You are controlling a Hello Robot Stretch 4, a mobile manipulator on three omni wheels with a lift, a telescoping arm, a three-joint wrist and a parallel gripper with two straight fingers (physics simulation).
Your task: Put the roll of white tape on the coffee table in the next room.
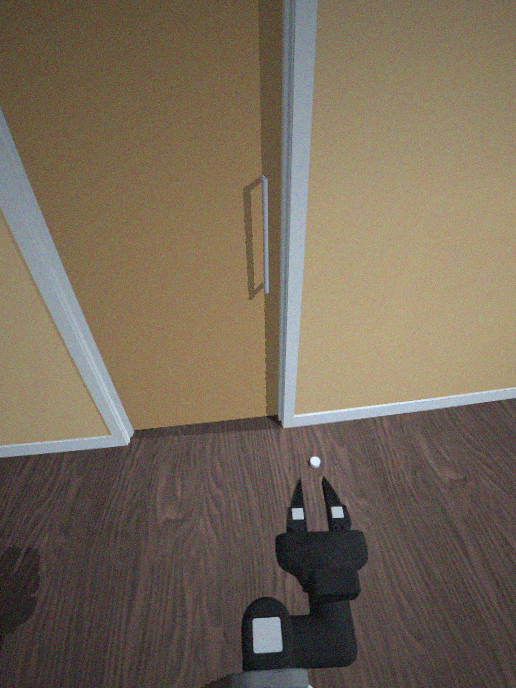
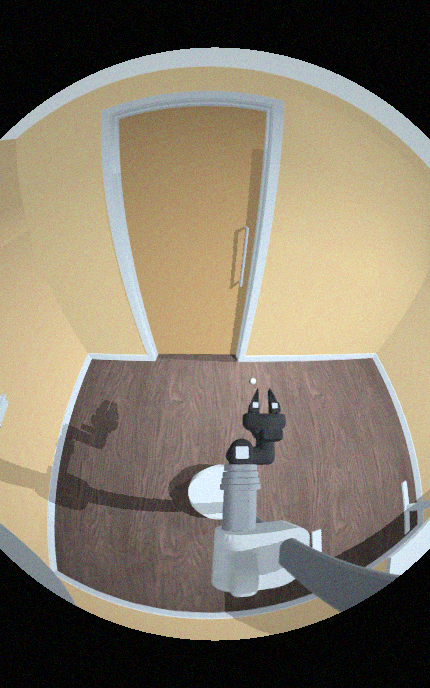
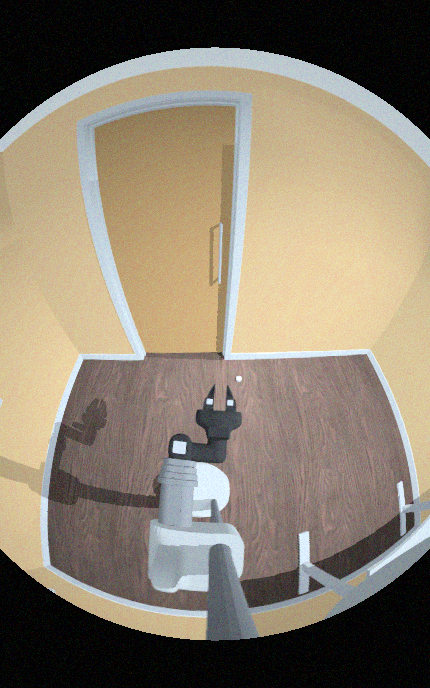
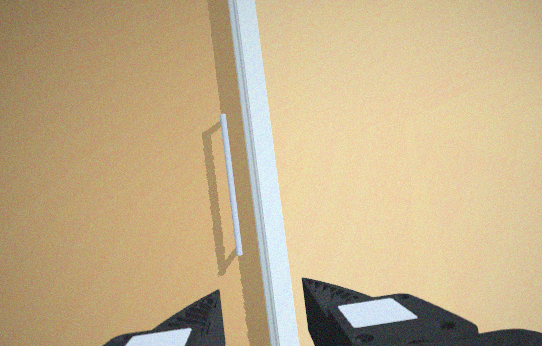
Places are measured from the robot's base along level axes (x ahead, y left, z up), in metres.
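Pixels of known places: gripper, between the fingertips: [image 1: 311, 479] [image 2: 262, 389] [image 3: 220, 385] [image 4: 264, 309]; robot's base, origin of its link: [image 2: 217, 490] [image 3: 200, 488].
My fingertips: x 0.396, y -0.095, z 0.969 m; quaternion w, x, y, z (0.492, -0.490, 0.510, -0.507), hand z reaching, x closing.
For each thing: its top centre in the pictures, then the offset to it from my fingertips. "*": a spot on its surface instead.
- small white round object, centre of its top: [image 1: 315, 460] [image 3: 238, 377] [image 2: 252, 380] dx +0.618, dy -0.205, dz -0.972 m
- vertical bar handle, a spot on its surface: [image 4: 231, 185] [image 1: 266, 243] [image 3: 219, 256] [image 2: 243, 259] * dx +0.873, dy +0.018, dz +0.092 m
A small white round object [image 1: 314, 461] [image 2: 253, 381] [image 3: 238, 378], which looks like the roll of white tape, lies on the dark wood floor near the right foot of the door frame. My gripper [image 1: 312, 479] [image 2: 264, 390] [image 3: 221, 386] [image 4: 264, 309] is open and empty, above the floor, with its fingers pointing toward the wall. The door [image 1: 166, 233] [image 2: 192, 228] [image 3: 167, 228] [image 4: 100, 150] is shut, with a vertical bar handle [image 1: 265, 236] [image 2: 243, 256] [image 3: 220, 253] [image 4: 231, 185] on its right side, apart from the fingers. The coffee table does not show.
White door frame posts [image 1: 294, 222] [image 2: 263, 202] [image 3: 239, 202] [image 4: 267, 175] and yellow walls [image 1: 411, 194] [image 2: 344, 228] [image 3: 324, 228] stand ahead. White legs [image 3: 304, 563] of a piece of furniture stand at the lower right. My arm's shadow falls at the left.
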